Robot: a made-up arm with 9 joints.
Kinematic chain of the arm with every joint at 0, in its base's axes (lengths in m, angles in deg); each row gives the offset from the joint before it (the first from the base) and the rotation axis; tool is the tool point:
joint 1: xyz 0 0 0.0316 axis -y
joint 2: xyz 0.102 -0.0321 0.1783 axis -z
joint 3: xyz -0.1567 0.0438 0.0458 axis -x
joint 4: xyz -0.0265 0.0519 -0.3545 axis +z
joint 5: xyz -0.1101 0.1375 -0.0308 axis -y
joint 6: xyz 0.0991 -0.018 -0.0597 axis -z
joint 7: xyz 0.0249 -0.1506 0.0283 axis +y
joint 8: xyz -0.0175 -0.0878 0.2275 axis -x
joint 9: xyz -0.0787 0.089 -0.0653 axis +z
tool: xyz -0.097 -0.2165 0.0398
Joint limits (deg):
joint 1: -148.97..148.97
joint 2: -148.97..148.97
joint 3: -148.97..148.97
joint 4: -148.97..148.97
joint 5: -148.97..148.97
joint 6: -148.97..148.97
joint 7: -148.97..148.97
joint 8: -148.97..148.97
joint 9: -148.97..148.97
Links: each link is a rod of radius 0.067 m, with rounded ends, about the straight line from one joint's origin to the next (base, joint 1, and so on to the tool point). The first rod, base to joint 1, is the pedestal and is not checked.
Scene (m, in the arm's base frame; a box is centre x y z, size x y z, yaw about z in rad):
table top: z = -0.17
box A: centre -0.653 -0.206 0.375 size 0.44 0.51 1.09 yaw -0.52
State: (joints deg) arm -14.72 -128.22 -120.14 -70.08 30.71 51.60 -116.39 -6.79 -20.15
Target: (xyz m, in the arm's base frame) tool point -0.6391 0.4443 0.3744
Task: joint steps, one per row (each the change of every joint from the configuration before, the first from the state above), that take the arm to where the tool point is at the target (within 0.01 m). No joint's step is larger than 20 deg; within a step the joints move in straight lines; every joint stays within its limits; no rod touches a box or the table.
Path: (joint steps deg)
1: -15.51 17.43 0.81 -10.48 8.73 -0.41 -6.26 6.10 -13.39
2: -15.50 17.43 0.80 -10.48 8.74 -0.41 -6.26 6.09 -13.40
3: -15.51 17.43 0.81 -10.48 8.73 -0.41 -6.26 6.10 -13.39
4: -15.50 17.43 0.80 -10.48 8.73 -0.41 -6.26 6.09 -13.40
5: 19.16 9.21 6.41 3.98 1.56 1.46 16.94 -0.54 0.00
6: 19.16 9.20 6.41 3.97 1.56 1.45 16.94 -0.54 -0.01
7: 19.17 9.21 6.41 3.97 1.56 1.45 16.94 -0.54 -0.01
8: 19.16 9.20 6.41 3.98 1.56 1.45 16.93 -0.54 -0.01
9: 19.16 9.21 6.42 3.97 1.56 1.46 16.94 -0.55 -0.01
10: -3.45 -13.07 -2.86 4.02 -12.75 6.09 -15.43 -4.37 15.70
11: -3.46 -13.07 -2.86 4.02 -12.74 6.09 -15.44 -4.36 15.69
12: -3.45 -13.06 -2.86 4.02 -12.75 6.10 -15.43 -4.37 15.70

